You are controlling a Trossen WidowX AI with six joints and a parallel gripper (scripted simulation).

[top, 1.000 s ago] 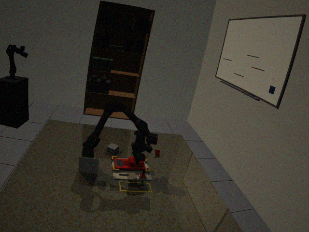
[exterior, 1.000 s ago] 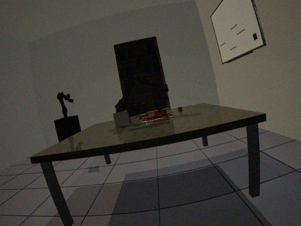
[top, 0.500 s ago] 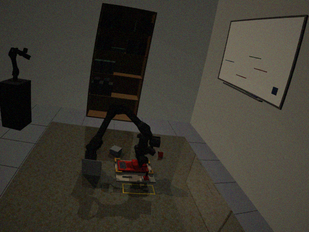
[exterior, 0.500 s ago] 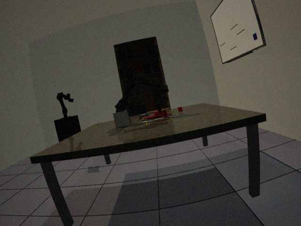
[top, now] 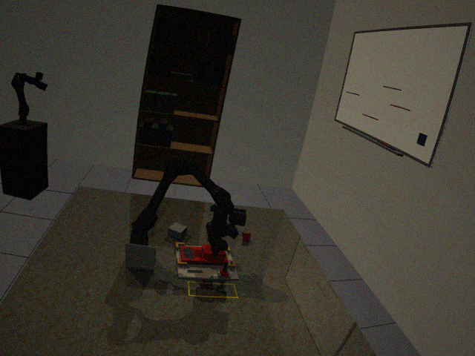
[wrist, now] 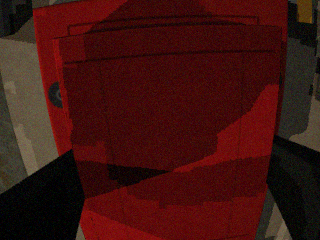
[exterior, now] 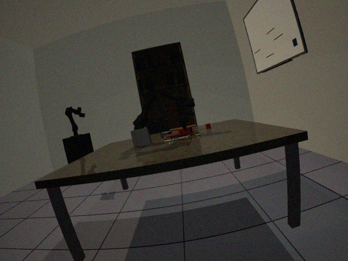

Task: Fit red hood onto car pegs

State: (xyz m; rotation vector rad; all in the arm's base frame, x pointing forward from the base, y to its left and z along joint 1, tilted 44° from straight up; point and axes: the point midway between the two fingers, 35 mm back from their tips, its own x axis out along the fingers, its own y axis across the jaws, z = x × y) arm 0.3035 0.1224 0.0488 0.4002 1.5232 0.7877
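Right now my gripper tip is right at the red hood.
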